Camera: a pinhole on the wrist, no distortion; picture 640 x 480 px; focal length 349.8 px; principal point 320.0 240.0 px. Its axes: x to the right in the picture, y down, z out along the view. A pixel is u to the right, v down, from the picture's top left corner.
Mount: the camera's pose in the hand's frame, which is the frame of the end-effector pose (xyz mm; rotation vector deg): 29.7 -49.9 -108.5 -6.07 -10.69 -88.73
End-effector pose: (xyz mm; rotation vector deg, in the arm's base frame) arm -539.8 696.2 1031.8 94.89 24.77 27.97
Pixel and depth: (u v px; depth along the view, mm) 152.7 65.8 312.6
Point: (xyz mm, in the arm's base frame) -571.0 462.6 1152.7
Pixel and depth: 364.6 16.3 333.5
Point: -589.9 413.2 958.2
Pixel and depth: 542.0 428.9 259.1
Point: -308.4 651.4 862.5
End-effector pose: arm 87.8 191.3 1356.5 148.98 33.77 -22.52
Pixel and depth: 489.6 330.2 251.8
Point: 74.6 239.6 1141.4
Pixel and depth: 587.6 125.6 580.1
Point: -343.0 184.1 827.3
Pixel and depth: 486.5 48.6 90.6
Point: 33.8 251.9 1350.0
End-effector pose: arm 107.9 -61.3 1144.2 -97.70 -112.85 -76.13
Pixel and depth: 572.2 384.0 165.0
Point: -7.5 68.3 1095.1
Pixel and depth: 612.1 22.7 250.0
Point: 27.5 -14.0 856.1
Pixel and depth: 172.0 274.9 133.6
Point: 128.8 -30.5 1175.2
